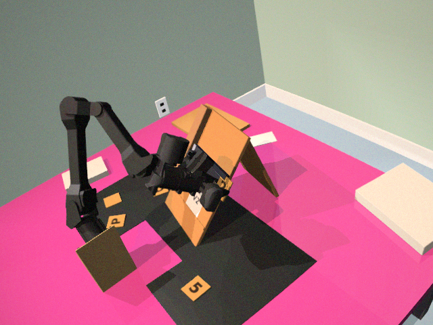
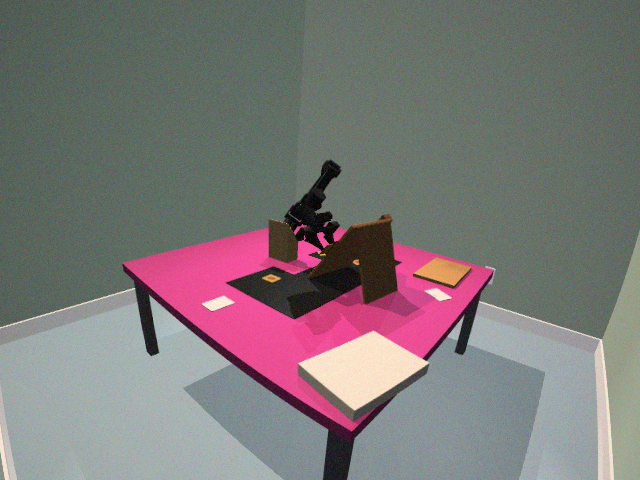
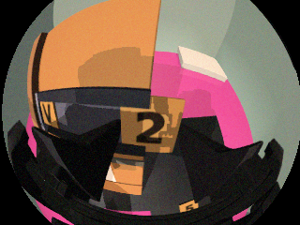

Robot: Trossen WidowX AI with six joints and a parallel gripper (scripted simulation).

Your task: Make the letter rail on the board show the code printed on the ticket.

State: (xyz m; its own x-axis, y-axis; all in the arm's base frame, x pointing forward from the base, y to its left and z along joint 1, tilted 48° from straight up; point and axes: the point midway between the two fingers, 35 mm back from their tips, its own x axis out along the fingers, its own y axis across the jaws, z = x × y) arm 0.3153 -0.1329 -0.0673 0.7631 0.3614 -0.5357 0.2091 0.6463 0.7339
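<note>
Now: the white ticket 100 mm to the left of my gripper tip, 80 mm below it and 40 mm behind it. From my gripper tip the other things lie so: white block 660 mm to the left, 200 mm behind, 150 mm below; then orange flat panel 510 mm to the left, 330 mm ahead, 160 mm below; then black mat 160 mm below, 140 mm behind, 130 mm to the left.
</note>
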